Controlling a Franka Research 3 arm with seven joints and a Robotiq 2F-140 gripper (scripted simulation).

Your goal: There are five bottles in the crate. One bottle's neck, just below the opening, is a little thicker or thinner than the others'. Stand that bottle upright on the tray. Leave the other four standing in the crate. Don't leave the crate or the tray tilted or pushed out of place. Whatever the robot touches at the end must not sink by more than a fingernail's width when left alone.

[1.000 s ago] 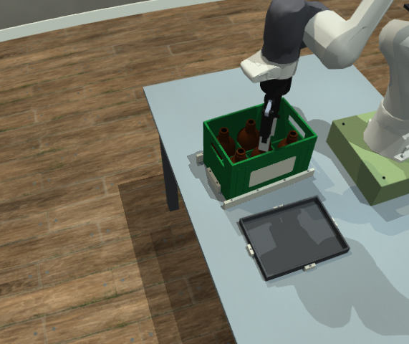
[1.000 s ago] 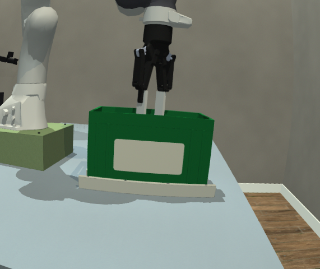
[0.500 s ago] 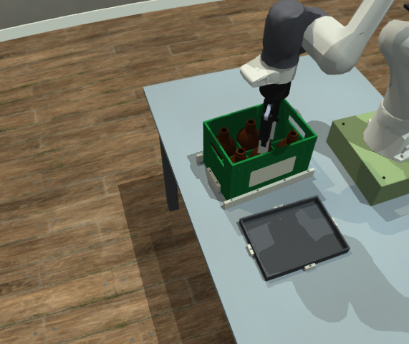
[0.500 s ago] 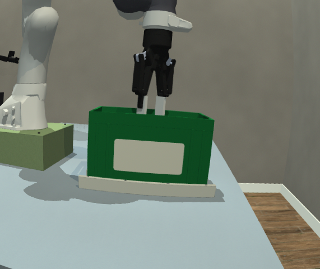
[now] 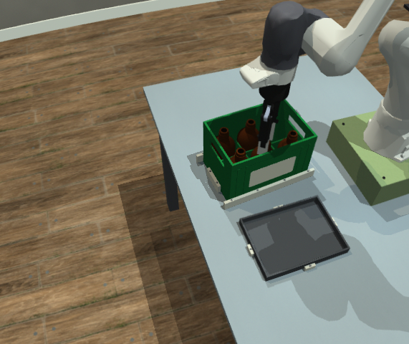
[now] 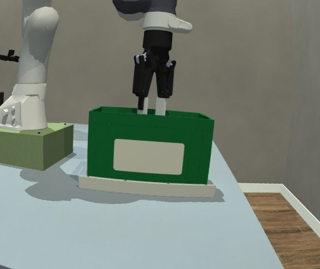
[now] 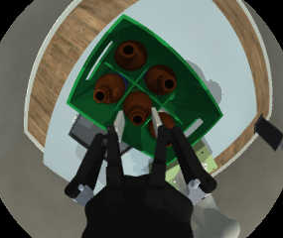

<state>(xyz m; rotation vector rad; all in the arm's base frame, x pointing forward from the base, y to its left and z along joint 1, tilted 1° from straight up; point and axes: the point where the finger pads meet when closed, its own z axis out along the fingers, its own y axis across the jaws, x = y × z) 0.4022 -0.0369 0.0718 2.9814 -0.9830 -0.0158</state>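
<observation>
Now: the green crate 4 cm to the right of my hand and 9 cm below it. From my hand the other things lie so: dark tray: 2 cm behind, 23 cm to the left, 16 cm below; then bottle: 1 cm ahead, 9 cm to the right, 9 cm below.
</observation>
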